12 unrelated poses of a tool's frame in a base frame.
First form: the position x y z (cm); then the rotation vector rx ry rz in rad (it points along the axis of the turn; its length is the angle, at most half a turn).
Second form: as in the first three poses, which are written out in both.
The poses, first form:
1: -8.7, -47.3, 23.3, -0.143, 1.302, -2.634
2: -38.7, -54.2, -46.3, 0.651, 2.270, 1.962
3: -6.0, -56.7, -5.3, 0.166, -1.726, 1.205
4: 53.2, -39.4, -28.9, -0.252, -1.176, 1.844
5: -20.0, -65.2, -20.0, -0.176, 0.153, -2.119
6: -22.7, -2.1, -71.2, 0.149, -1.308, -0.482
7: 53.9, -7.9, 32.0, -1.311, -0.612, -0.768
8: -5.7, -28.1, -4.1, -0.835, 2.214, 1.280
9: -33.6, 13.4, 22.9, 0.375, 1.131, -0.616
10: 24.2, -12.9, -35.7, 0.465, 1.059, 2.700
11: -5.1, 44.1, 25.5, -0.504, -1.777, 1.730
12: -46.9, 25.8, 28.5, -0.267, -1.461, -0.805
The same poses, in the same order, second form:
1: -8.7, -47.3, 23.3, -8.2, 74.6, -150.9
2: -38.7, -54.2, -46.3, 37.3, 130.1, 112.4
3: -6.0, -56.7, -5.3, 9.5, -98.9, 69.0
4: 53.2, -39.4, -28.9, -14.4, -67.4, 105.7
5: -20.0, -65.2, -20.0, -10.1, 8.8, -121.4
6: -22.7, -2.1, -71.2, 8.5, -74.9, -27.6
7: 53.9, -7.9, 32.0, -75.1, -35.1, -44.0
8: -5.7, -28.1, -4.1, -47.8, 126.9, 73.3
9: -33.6, 13.4, 22.9, 21.5, 64.8, -35.3
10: 24.2, -12.9, -35.7, 26.6, 60.7, 154.7
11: -5.1, 44.1, 25.5, -28.9, -101.8, 99.1
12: -46.9, 25.8, 28.5, -15.3, -83.7, -46.1
